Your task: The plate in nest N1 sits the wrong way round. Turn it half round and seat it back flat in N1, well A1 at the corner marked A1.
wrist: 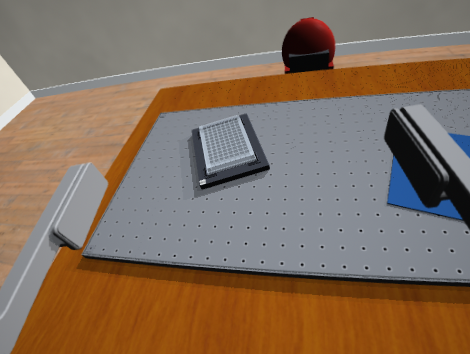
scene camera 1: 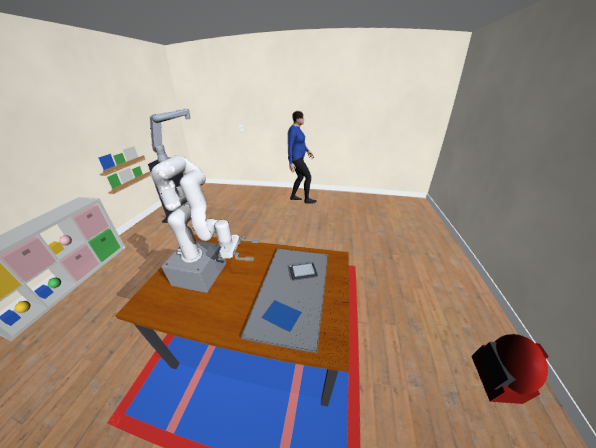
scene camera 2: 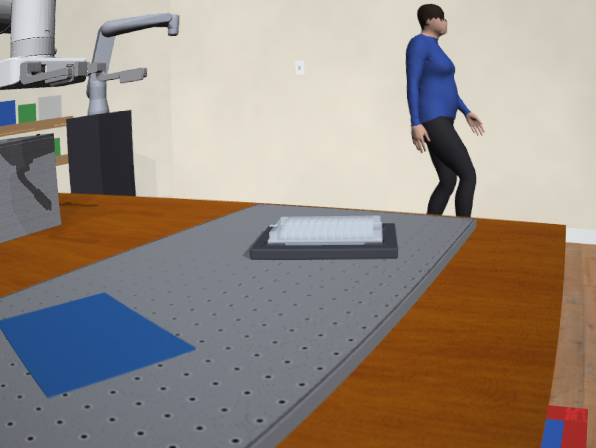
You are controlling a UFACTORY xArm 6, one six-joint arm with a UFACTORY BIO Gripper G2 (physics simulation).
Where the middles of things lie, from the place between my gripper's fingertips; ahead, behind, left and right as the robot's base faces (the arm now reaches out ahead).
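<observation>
Clear well plate (scene camera 2: pixel 307 230): my hand is 8 cm to the right of it, 26 cm short of it and 21 cm above it. Blue sheet (scene camera 2: pixel 65 347): 25 cm to the right of my hand, 17 cm ahead of it and 23 cm below it.
</observation>
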